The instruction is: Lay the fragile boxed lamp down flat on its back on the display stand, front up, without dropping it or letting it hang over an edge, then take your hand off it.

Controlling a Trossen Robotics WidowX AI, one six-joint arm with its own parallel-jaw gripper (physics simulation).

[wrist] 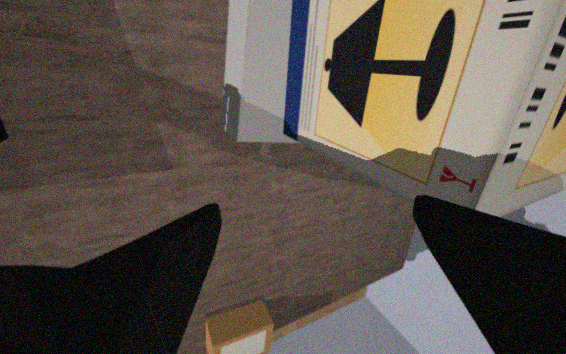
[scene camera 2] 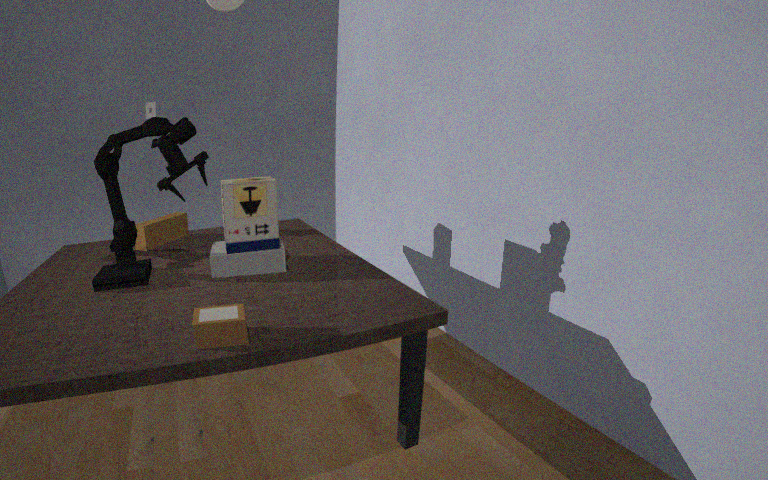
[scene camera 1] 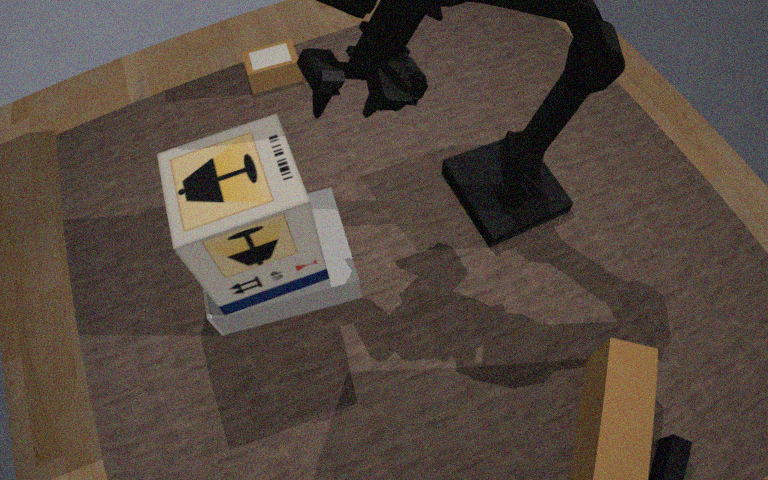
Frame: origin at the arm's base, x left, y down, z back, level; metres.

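Seen in the pictures: gripper, fingertip midpoint: point(wrist: 315, 209) point(scene camera 2: 196, 193) point(scene camera 1: 340, 116); arm's base, origin of the base link: point(scene camera 2: 126, 265) point(scene camera 1: 514, 196).
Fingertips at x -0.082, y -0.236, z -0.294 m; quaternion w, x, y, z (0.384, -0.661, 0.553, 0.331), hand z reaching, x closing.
Observation:
Offsets run from my fingertips to a thing's middle. Level surfaces: height alone.
The white boxed lamp point(scene camera 1: 295, 186) point(scene camera 2: 228, 198) point(wrist: 465, 90) stands upright on the pale grey display stand point(scene camera 1: 338, 232) point(scene camera 2: 249, 263) point(wrist: 265, 75). Its blue band is at the bottom, beside the stand's top, and the lamp picture on the side seen in scene camera 2 is upside down. Another lamp picture and a barcode show on its upper face in scene camera 1. My gripper point(scene camera 1: 343, 114) point(scene camera 2: 195, 193) point(wrist: 315, 209) is open and empty, in the air beside the box and apart from it. In the wrist view the right finger overlaps the box's lower corner. The box's far sides are hidden.
A small wooden block with a white top @[dx -0.444, dy +0.243, dz -0.062 m] point(scene camera 1: 277, 79) point(scene camera 2: 220, 333) point(wrist: 240, 325) lies near the table edge. A long wooden block @[dx +0.549, dy +0.218, dz +0.234 m] point(scene camera 1: 628, 396) point(scene camera 2: 164, 230) stands on the other side of the table @[dy +0.273 m] point(scene camera 1: 453, 424) point(scene camera 2: 328, 300). The arm's black base point(scene camera 1: 481, 198) point(scene camera 2: 121, 275) is beside the stand.

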